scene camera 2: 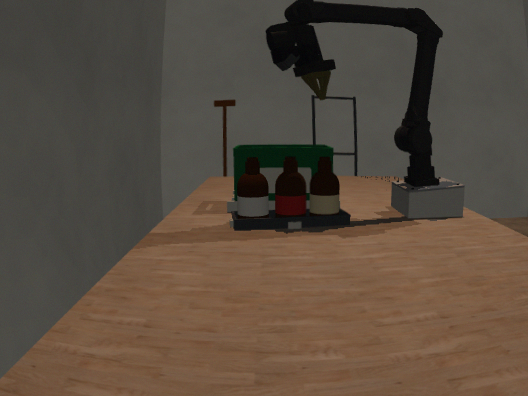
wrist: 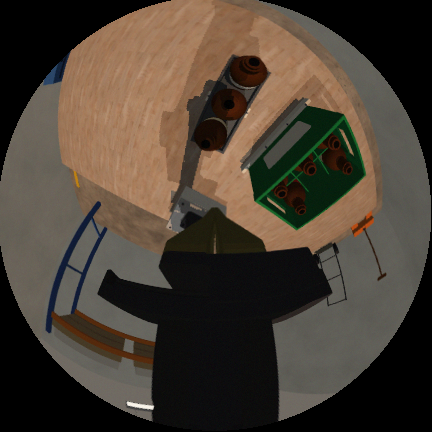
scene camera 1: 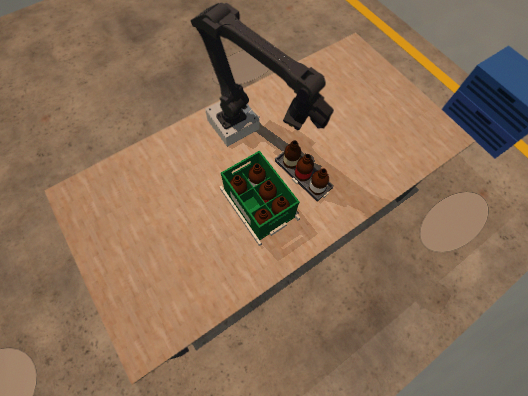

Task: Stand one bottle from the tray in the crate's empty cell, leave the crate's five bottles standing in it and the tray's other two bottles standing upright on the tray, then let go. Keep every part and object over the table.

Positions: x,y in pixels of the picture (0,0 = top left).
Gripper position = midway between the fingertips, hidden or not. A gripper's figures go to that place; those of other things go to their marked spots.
Scene:
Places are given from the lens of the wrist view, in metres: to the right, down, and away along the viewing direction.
my gripper (wrist: pixel 214 212): 0.00, 0.00, 0.13
red-label bottle (wrist: pixel 229 104): 0.02, -0.17, 0.16
white-label bottle (wrist: pixel 246 71): 0.05, -0.23, 0.12
cream-label bottle (wrist: pixel 210 134): -0.01, -0.14, 0.21
The marked spots on the red-label bottle and the white-label bottle are 0.08 m apart.

